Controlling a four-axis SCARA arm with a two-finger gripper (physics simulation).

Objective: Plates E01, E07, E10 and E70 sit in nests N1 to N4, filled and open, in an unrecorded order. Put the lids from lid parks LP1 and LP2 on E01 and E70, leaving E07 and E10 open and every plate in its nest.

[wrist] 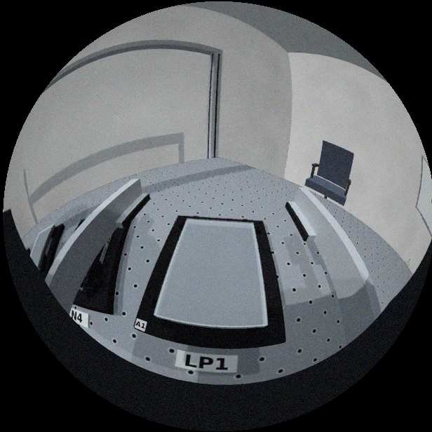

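A clear, pale lid [212, 275] lies flat in the black frame of lid park LP1 [220, 337], in the middle of the wrist view. My gripper [216, 189] is open and empty, with one finger on each side of the lid park and apart from the lid. Nest N4 [95, 304] is at the left, partly hidden behind the left finger, with a dark plate [91, 280] in it. The code on this plate cannot be read. Lid park LP2 does not show.
Farther left, beyond the left finger, part of another black holder [53, 245] shows with a pale-topped piece [41, 242] at it. The perforated grey deck [215, 192] runs back to the wall. A dark blue chair [336, 162] stands at the back right.
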